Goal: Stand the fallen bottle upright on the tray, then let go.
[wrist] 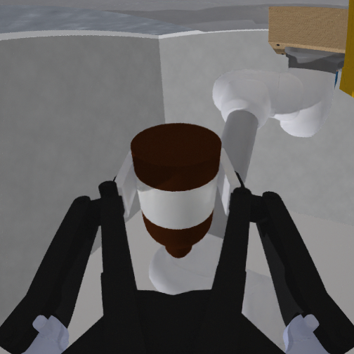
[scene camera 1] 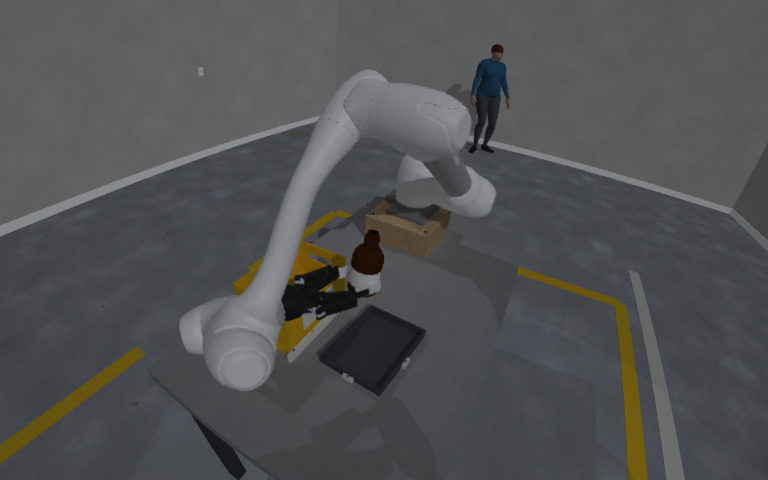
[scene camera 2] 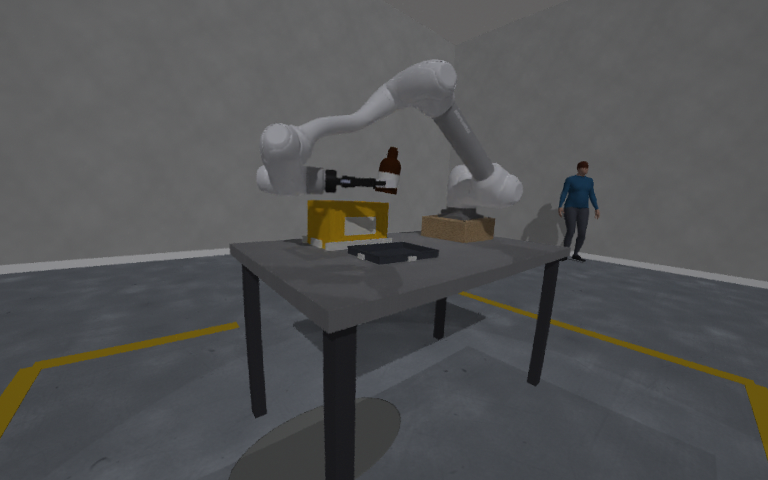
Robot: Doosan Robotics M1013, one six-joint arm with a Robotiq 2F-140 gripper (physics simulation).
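Frame: origin at the arm's base, x ahead, y down, z left, level; millimetres.
Where they show: gripper, fingertip midpoint: (scene camera 1: 370,275) (scene camera 2: 392,184); arm's base, origin of the base link: (scene camera 1: 412,210) (scene camera 2: 460,217).
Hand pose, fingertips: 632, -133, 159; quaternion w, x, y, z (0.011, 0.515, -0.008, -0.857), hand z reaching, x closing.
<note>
Things, the pixels of their top centre, and the offset from my fingertips, as dx, dy, dz. Level surfaces: height alone.
- brown bottle with a white label, middle of its top: (scene camera 1: 368,232) (scene camera 2: 390,147) +12, -125, -4
- dark tray, middle of its top: (scene camera 1: 375,342) (scene camera 2: 393,247) +10, +218, +31
- yellow crate, middle of its top: (scene camera 1: 291,269) (scene camera 2: 348,201) +27, +68, -238
- table, its level: dy +243
A brown bottle with a white label (scene camera 1: 368,260) (scene camera 2: 389,171) (wrist: 177,205) is held in the air, neck up and nearly upright, with a slight lean in the second scene view. My gripper (scene camera 1: 356,283) (scene camera 2: 385,182) (wrist: 176,161) lies about level and is shut on the bottle around its label, one finger pad on each side. The dark tray (scene camera 1: 370,346) (scene camera 2: 392,257) lies on the table, lower than the bottle. No bottle stands in it. The tray does not show in the wrist view.
A yellow crate (scene camera 1: 300,333) (scene camera 2: 325,221) stands beside the tray, below my gripper and wrist. The arm's wooden base block (scene camera 1: 396,234) (scene camera 2: 453,229) (wrist: 307,27) is at the back of the table (scene camera 1: 441,294) (scene camera 2: 283,271). A person (scene camera 1: 489,79) (scene camera 2: 578,192) stands by the wall.
</note>
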